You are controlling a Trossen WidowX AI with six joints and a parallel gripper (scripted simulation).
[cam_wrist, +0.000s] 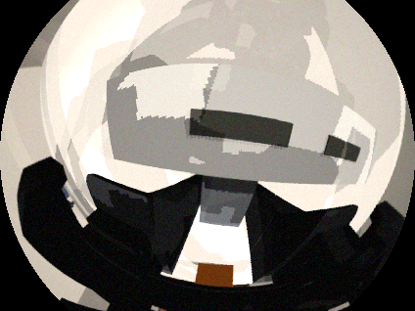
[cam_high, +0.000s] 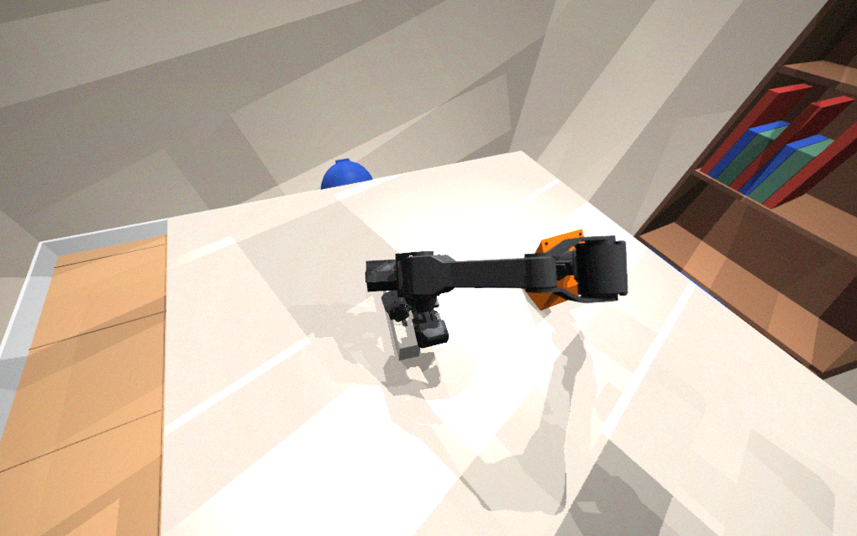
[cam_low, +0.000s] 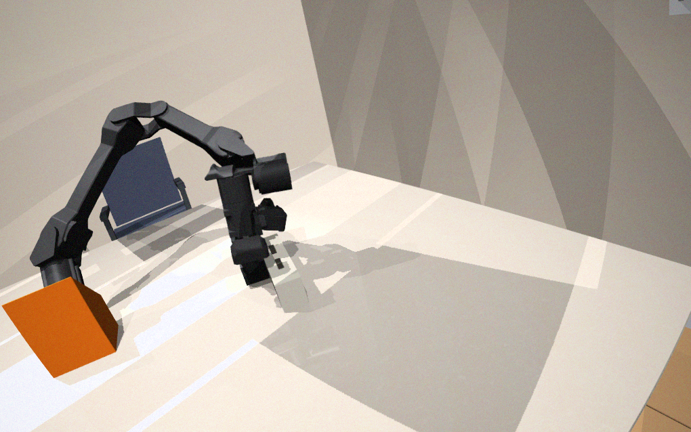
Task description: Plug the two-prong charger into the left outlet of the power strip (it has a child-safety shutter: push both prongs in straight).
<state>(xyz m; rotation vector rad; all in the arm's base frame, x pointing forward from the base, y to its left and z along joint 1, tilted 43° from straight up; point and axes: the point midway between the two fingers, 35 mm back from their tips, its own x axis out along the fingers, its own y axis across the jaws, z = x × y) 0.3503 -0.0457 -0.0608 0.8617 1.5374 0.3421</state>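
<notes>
The two-prong charger lies 2 cm ahead of my gripper tip, 1 cm to the right of it and 1 cm above it.
</notes>
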